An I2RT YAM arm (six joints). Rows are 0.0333 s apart.
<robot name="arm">
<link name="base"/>
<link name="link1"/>
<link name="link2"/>
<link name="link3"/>
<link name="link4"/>
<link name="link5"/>
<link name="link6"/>
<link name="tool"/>
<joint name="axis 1" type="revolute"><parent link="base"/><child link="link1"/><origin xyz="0 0 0.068"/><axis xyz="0 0 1"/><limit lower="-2.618" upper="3.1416"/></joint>
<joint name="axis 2" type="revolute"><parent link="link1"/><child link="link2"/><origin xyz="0.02 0.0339 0.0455"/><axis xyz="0 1 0"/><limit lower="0" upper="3.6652"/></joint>
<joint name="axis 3" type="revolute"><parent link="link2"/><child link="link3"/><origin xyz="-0.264 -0.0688 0"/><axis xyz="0 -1 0"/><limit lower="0" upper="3.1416"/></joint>
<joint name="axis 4" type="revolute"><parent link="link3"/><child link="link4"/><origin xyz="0.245 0.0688 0.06"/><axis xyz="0 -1 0"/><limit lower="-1.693" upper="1.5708"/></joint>
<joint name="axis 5" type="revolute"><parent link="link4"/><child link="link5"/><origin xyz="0.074 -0.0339 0.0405"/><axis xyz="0 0 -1"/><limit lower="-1.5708" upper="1.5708"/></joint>
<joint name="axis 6" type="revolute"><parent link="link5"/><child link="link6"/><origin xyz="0.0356 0 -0.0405"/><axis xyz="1 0 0"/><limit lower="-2.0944" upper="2.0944"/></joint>
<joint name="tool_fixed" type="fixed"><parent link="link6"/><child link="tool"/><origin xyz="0 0 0" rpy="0 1.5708 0"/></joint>
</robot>
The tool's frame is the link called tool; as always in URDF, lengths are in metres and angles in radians.
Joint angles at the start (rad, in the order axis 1, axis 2, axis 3, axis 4, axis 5, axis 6):
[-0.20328, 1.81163, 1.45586, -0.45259, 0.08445, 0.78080]
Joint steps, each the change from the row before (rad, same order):
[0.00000, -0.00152, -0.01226, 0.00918, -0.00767, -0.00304]
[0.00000, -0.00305, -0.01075, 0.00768, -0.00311, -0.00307]
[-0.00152, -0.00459, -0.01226, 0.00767, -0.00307, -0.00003]
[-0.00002, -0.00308, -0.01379, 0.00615, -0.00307, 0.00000]
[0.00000, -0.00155, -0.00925, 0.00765, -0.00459, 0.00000]
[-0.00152, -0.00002, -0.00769, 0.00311, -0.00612, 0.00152]
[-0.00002, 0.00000, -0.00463, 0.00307, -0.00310, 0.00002]
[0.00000, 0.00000, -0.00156, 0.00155, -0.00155, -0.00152]
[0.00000, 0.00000, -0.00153, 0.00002, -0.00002, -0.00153]
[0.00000, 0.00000, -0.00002, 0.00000, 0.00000, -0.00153]
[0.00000, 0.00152, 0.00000, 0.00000, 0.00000, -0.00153]
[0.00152, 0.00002, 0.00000, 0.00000, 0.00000, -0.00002]
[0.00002, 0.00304, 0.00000, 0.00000, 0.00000, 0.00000]
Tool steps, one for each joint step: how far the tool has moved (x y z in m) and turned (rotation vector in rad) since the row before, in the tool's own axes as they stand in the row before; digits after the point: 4 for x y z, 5 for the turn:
[0.0020, -0.0015, 0.0014, -0.00436, 0.00650, -0.00317]
[0.0015, -0.0013, 0.0005, -0.00221, 0.00219, -0.00307]
[0.0012, -0.0019, 0.0002, -0.00139, 0.00147, 0.00107]
[0.0023, -0.0020, 0.0010, 0.00100, 0.00539, -0.00030]
[0.0014, -0.0011, 0.0008, -0.00325, 0.00325, 0.00000]
[0.0012, -0.0017, 0.0012, -0.00039, 0.00685, 0.00235]
[0.0009, -0.0007, 0.0007, -0.00111, 0.00327, -0.00005]
[0.0003, -0.0002, 0.0002, -0.00110, 0.00109, -0.00152]
[0.0003, -0.0003, 0.0002, 0.00104, 0.00109, -0.00161]
[0.0000, 0.0000, 0.0000, 0.00001, 0.00001, -0.00153]
[0.0002, -0.0002, 0.0006, 0.00106, 0.00109, -0.00161]
[0.0004, 0.0004, 0.0000, -0.00077, 0.00069, -0.00113]
[0.0004, -0.0003, 0.0011, 0.00210, 0.00219, -0.00017]

